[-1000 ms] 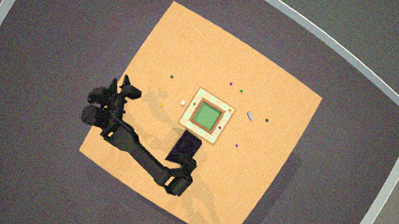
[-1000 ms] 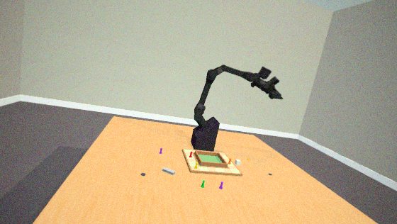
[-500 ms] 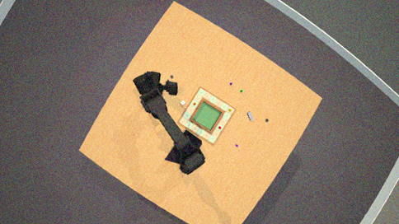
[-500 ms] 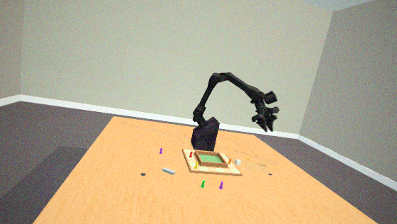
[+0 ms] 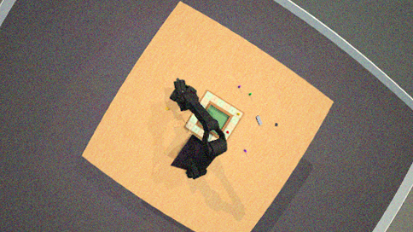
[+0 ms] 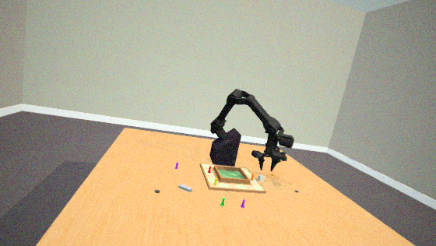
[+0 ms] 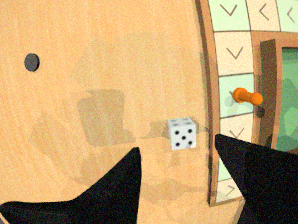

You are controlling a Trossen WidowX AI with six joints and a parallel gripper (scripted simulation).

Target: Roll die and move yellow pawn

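Now: the white die 1 cm behind my gripper tip, 1 cm to the right of it and 5 cm below it. Round my gripper tip: orange pawn (2 cm ahead, 8 cm to the right, 3 cm below); then red pawn (2 cm behind, 30 cm to the right, 3 cm below); then green tray (19 cm to the right, 5 cm below).
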